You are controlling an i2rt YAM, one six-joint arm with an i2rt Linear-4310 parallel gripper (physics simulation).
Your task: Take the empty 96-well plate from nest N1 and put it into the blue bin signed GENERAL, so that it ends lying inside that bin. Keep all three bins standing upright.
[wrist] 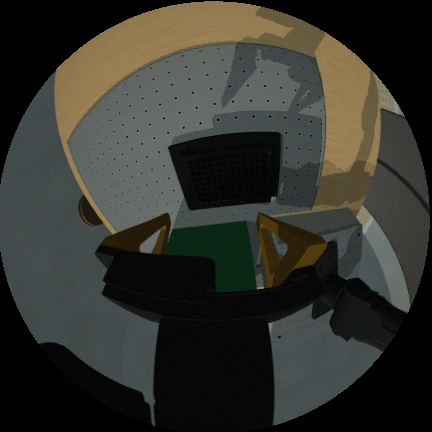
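Seen in the pictures: gripper, fingertip midpoint: (213, 217); arm's base, link origin: (324, 283).
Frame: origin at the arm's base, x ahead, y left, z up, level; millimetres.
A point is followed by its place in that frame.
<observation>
The 96-well plate (230, 175) {x 180, y -227, z -126 mm} shows as a dark grid of wells inside a black nest (179, 175) {x 256, y -245, z -137 mm} on the perforated grey board, near the middle of the view. Its outline is hard to tell from the dark nest, and no nest label can be read. My gripper (213, 217) {x 206, y -217, z -55 mm} is open, its two yellow-brown fingers wide apart, with nothing held between them. The nest and plate lie beyond the fingertips, apart from them. The blue bin signed GENERAL does not show in the wrist view.
A green bin surface (215, 250) {x 233, y -119, z -81 mm} shows between and below the fingers. A grey box (320, 222) {x -10, y -80, z -122 mm} stands to the right, partly behind the right finger. The perforated board (145, 105) {x 266, y -377, z -149 mm} lies on the wooden table (150, 32). A round dark object (90, 211) is beyond the left table edge.
</observation>
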